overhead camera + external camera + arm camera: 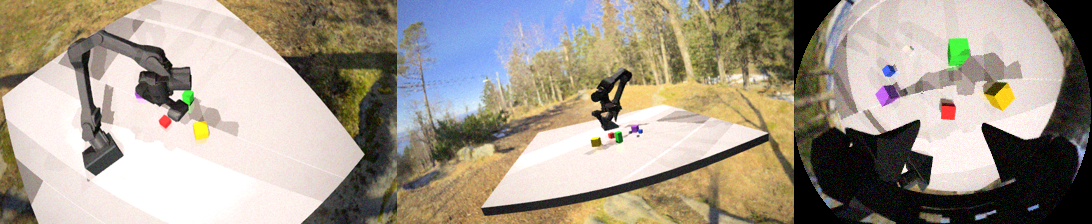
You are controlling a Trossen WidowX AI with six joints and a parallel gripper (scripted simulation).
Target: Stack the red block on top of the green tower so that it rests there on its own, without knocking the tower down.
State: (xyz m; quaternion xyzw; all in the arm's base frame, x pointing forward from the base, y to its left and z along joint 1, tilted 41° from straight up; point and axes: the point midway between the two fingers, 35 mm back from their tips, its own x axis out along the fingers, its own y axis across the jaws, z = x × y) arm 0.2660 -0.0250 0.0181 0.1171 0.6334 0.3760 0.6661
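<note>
The red block is 1 cm behind my gripper tip and 8 cm below it. The rest, counted from my gripper tip: purple block (3 cm behind, 16 cm to the left, 7 cm below); then tiny grey piece (1 cm behind, 12 cm to the left, 9 cm below); then yellow block (8 cm ahead, 10 cm to the right, 7 cm below).
</note>
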